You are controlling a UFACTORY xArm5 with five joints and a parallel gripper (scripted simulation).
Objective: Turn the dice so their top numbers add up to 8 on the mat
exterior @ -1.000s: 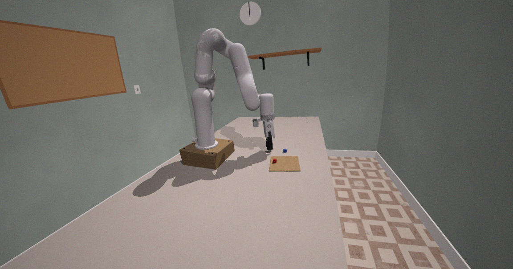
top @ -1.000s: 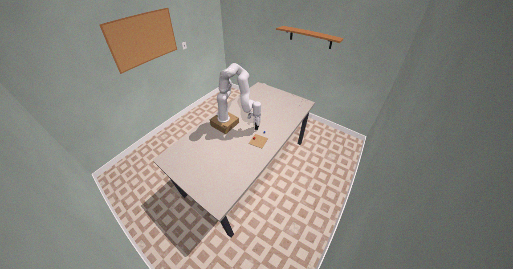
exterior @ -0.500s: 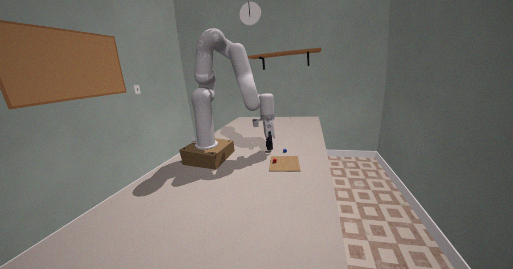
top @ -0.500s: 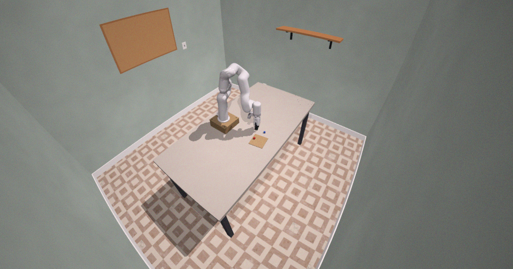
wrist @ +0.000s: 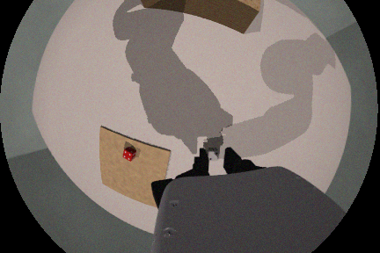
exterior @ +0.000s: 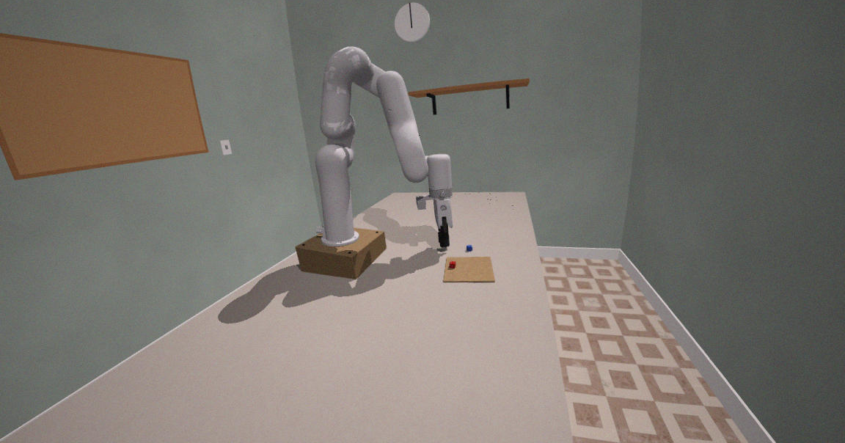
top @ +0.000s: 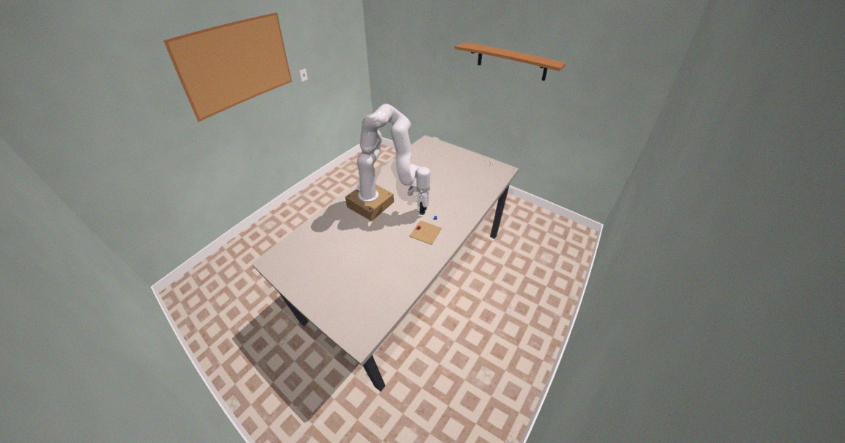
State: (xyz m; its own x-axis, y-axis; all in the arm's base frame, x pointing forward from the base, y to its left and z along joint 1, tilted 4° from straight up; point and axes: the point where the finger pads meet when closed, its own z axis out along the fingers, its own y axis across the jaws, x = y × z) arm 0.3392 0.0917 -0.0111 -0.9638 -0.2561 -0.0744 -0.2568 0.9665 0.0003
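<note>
My gripper is now 3 cm above the white die. From my hand the other things lie so: blue die (9 cm ahead, 3 cm below); then tan mat (13 cm to the right, 9 cm ahead, 4 cm below); then red die (12 cm to the right, 4 cm ahead, 3 cm below).
</note>
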